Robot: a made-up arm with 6 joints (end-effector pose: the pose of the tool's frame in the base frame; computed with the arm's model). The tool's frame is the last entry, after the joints.
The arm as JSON. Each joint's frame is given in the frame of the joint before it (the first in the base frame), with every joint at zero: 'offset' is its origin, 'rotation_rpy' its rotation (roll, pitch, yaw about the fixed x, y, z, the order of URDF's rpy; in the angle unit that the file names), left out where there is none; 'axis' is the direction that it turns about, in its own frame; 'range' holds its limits. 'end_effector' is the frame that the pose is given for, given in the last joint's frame.
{
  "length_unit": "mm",
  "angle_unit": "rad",
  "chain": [
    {
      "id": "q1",
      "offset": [
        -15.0,
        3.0,
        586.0
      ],
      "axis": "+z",
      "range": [
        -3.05,
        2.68
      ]
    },
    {
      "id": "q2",
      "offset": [
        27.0,
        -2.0,
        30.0
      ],
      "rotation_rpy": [
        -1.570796,
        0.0,
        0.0
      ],
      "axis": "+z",
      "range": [
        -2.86,
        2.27
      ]
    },
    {
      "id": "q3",
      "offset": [
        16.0,
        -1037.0,
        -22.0
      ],
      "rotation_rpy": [
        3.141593,
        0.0,
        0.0
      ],
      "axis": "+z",
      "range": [
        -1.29,
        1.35
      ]
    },
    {
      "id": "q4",
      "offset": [
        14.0,
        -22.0,
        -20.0
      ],
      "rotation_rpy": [
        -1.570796,
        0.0,
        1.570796
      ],
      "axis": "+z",
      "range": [
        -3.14,
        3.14
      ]
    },
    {
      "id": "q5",
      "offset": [
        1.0,
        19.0,
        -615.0
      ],
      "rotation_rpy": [
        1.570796,
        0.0,
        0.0
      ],
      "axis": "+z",
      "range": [
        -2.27,
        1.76
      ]
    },
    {
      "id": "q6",
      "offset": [
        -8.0,
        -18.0,
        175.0
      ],
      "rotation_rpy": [
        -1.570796,
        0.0,
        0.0
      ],
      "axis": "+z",
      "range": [
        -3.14,
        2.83
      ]
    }
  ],
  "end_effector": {
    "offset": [
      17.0,
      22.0,
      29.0
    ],
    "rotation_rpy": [
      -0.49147,
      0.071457,
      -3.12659
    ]
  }
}
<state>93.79 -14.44 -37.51 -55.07 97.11 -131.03</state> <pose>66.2 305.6 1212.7 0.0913 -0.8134 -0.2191 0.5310</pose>
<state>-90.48 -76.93 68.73 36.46 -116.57 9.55</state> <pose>-106.7 1546.1 1174.2 -0.6232 0.6076 0.3067 0.3852</pose>
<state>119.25 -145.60 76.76 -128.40 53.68 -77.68</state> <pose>449.4 -1027.8 -526.2 -0.7786 -0.2461 0.5432 0.1953</pose>
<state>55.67 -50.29 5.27 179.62 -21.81 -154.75</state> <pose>-390.1 -228.7 1789.6 0.9188 0.2631 0.0146 0.2940</pose>
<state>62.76 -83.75 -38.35 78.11 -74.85 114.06</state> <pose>-295.2 -612.0 1254.1 -0.0806 -0.6307 -0.3384 0.6936</pose>
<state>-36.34 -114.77 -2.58 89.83 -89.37 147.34</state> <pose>-1040.8 766.5 692.5 0.3872 0.3816 0.8356 0.0786</pose>
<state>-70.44 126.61 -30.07 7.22 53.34 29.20</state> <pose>-50.0 -295.0 -248.3 -0.0785 -0.3385 0.8860 0.3069</pose>
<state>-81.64 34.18 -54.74 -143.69 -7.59 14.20</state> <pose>159.0 -507.9 844.5 -0.2662 0.0379 -0.2600 0.9274</pose>
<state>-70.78 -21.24 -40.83 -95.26 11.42 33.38</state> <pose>64.6 -180.8 1240.2 -0.7361 0.0878 0.2921 0.6043</pose>
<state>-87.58 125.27 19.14 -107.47 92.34 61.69</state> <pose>52.0 -540.7 -579.1 0.3775 0.4344 0.4917 0.6534</pose>
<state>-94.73 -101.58 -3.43 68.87 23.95 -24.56</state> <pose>38.9 1196.0 1013.1 0.2430 -0.8950 -0.1612 0.3375</pose>
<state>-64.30 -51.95 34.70 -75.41 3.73 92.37</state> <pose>-274.9 520.2 1877.1 0.7334 -0.6431 -0.1407 0.1698</pose>
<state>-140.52 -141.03 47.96 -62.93 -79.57 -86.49</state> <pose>926.3 901.5 -114.3 0.7590 -0.2485 -0.5876 0.1300</pose>
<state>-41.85 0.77 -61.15 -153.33 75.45 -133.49</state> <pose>295.8 -54.2 1052.3 -0.4063 0.3657 -0.8331 0.0838</pose>
